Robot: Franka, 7 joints.
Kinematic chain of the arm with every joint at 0, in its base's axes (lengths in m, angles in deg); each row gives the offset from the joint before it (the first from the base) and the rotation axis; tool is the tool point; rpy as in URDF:
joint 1: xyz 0 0 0.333 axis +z
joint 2: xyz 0 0 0 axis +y
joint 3: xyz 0 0 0.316 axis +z
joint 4: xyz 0.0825 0 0 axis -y
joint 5: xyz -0.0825 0 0.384 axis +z
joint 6: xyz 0 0 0 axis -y
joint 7: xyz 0.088 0 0 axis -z
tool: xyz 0 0 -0.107 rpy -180 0 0
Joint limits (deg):
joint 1: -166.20..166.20
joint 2: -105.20..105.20
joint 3: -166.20..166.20
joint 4: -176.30..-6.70
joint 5: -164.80..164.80
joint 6: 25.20..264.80
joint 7: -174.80..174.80
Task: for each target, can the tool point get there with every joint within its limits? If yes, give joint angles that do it. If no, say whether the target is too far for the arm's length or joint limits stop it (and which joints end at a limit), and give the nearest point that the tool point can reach.
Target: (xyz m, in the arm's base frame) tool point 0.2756 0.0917 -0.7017
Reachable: no: too far | nearest point 0.2730 0.0908 -0.3607 | short by 0.341 m
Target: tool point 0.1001 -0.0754 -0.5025
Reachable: no: joint limits stop it (at a limit: joint 2) | nearest point 0.1293 -0.0974 -0.3467 | short by 0.160 m
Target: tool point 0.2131 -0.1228 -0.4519
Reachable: no: joint limits stop it (at a limit: joint 2) | nearest point 0.2179 -0.1256 -0.3598 | short by 0.092 m
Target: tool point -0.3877 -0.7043 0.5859
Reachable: yes | joints -137.26 52.87 40.40 -40.26 -107.60 151.85 93.76
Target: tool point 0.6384 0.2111 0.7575
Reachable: yes | joints 16.66 16.46 2.19 -75.17 0.59 174.09 -51.00
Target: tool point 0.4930 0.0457 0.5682
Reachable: yes | joints 26.91 -10.90 -17.24 -109.19 -15.33 93.03 13.20
